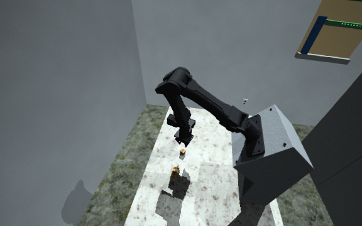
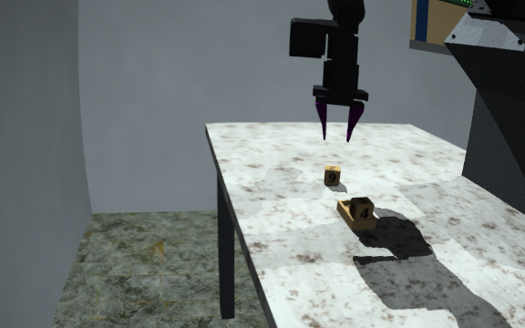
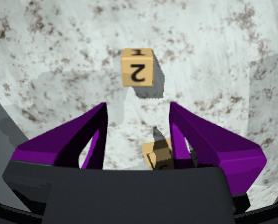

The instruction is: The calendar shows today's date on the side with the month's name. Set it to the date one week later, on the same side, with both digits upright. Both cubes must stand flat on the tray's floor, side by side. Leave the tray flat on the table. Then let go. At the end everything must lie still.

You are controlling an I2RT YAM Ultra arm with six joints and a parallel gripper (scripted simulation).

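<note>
Now: hand 80 mm above the wooden digit cube.
</note>
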